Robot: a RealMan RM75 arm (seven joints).
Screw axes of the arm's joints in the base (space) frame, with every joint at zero. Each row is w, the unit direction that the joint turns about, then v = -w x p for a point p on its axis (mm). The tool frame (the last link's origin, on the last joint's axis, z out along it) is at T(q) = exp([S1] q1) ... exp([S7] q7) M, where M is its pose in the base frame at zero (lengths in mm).
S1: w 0 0 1 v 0 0 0
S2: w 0 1 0 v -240.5 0 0
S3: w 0 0 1 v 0 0 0
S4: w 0 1 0 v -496.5 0 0
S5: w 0 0 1 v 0 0 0
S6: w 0 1 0 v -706.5 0 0
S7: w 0 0 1 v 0 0 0
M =
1 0 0 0
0 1 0 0
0 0 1 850.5
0 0 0 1
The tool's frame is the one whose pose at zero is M.
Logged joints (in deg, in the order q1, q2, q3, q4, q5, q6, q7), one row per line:
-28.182 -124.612 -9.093 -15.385 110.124 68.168 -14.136
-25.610 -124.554 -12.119 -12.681 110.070 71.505 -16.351
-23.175 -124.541 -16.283 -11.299 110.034 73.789 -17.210
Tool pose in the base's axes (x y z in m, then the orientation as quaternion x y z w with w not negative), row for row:
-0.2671 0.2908 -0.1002 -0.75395 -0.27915 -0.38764 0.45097
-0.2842 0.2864 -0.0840 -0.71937 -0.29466 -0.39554 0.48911
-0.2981 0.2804 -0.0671 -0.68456 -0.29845 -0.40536 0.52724
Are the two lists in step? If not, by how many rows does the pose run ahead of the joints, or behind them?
The pose runs 1 row ahead of the joints: the pose in row i belongs to the joints in row i + 1.
